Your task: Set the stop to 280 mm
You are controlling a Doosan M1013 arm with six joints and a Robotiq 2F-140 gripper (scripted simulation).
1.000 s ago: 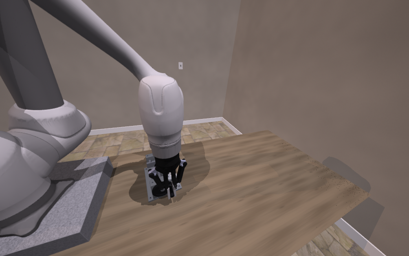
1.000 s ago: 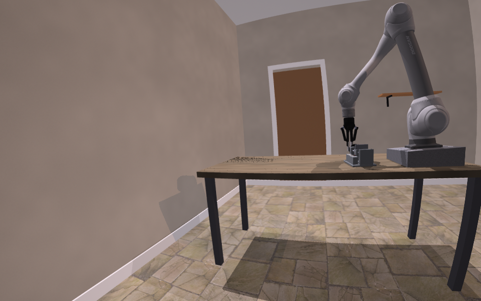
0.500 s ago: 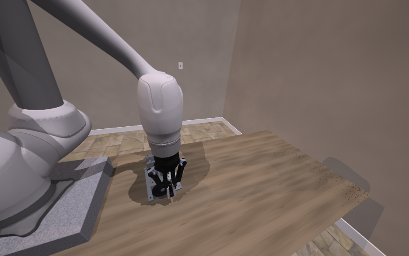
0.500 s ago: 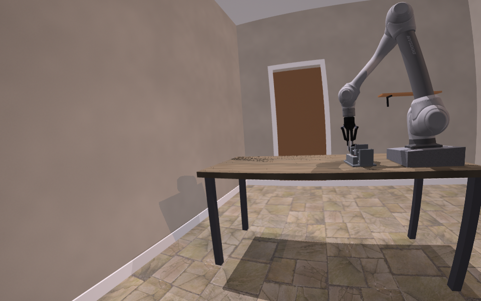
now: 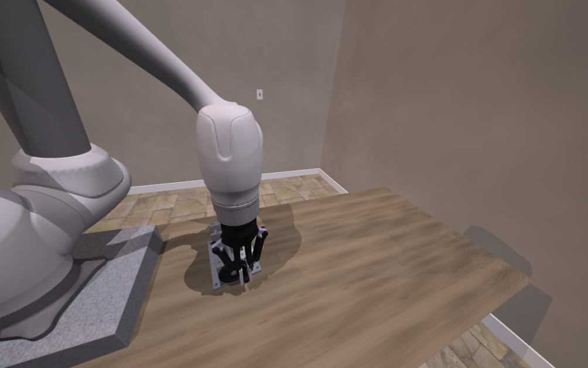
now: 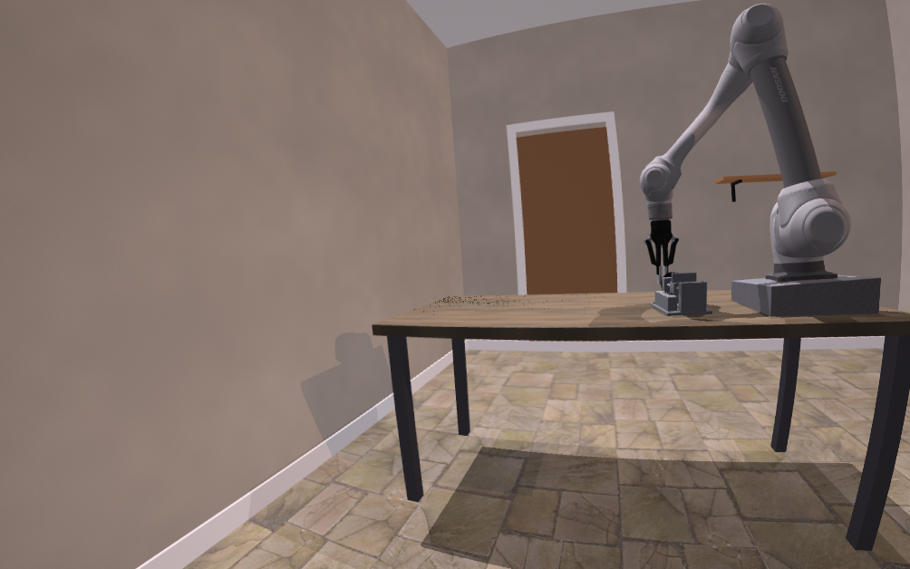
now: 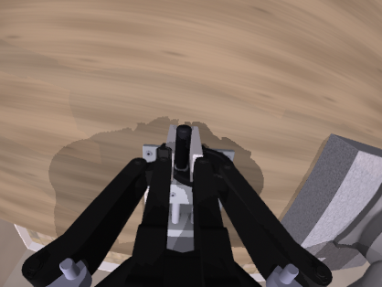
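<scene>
My gripper is now 20 mm to the right of the handwheel, 20 mm above it and 10 mm past it.
</scene>
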